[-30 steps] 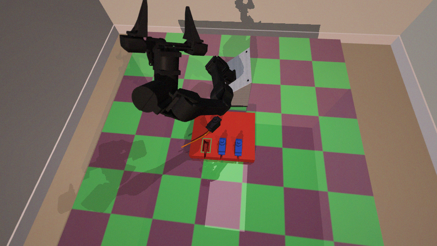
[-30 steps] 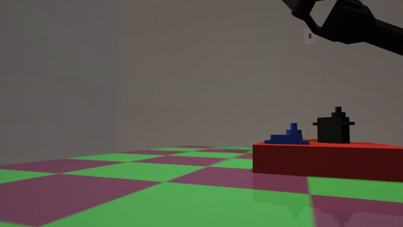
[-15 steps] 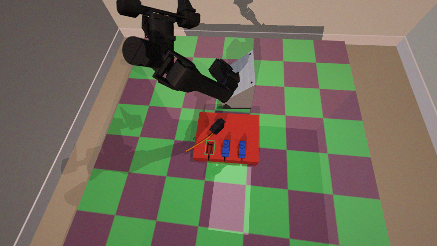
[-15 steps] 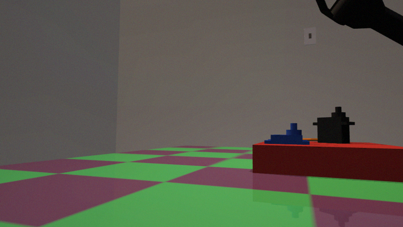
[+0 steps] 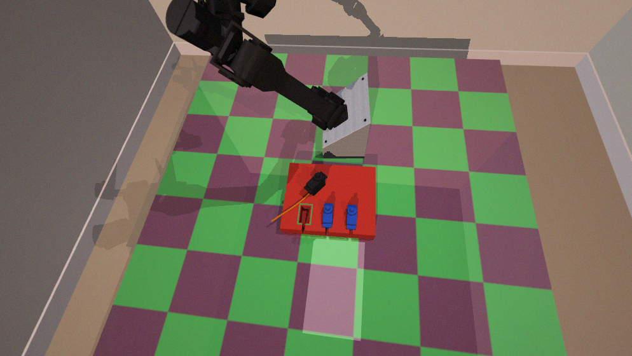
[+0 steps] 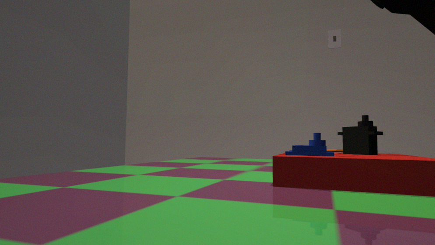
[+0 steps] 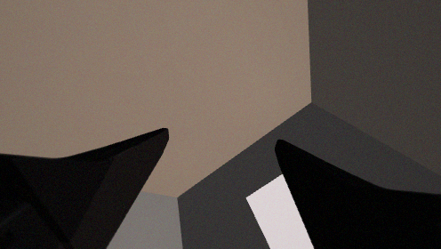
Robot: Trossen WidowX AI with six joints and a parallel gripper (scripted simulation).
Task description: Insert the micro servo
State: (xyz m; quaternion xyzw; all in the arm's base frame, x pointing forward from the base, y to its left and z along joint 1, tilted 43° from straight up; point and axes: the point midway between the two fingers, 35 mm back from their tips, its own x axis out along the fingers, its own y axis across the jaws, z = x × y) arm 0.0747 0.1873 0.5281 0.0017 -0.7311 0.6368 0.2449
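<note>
The red deck lies 64 cm below my gripper tip, 20 cm ahead of it and 18 cm to the left of it.
</note>
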